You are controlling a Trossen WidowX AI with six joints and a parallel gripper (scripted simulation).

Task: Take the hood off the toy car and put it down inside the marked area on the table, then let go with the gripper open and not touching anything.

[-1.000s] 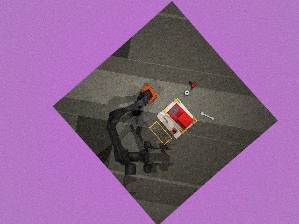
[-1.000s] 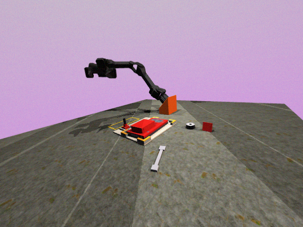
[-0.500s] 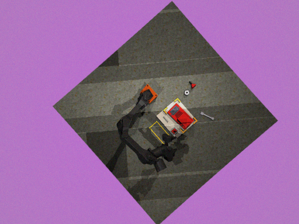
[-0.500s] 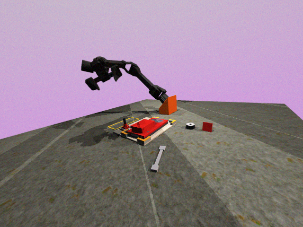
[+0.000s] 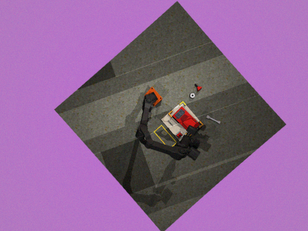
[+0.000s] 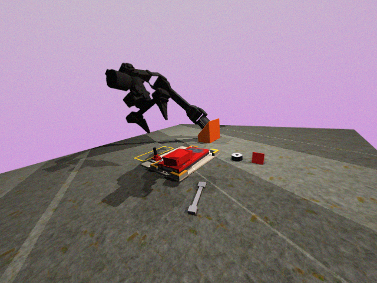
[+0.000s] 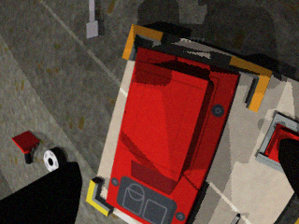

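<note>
My gripper tip is now 110 mm above the red hood, 60 mm to the right of it and 30 mm past it. From my gripper tip the other things lie so: grey wrench-like bar (240 mm to the left, 150 mm below, 50 mm ahead); black wheel (210 mm behind, 200 mm to the left, 150 mm below).
</note>
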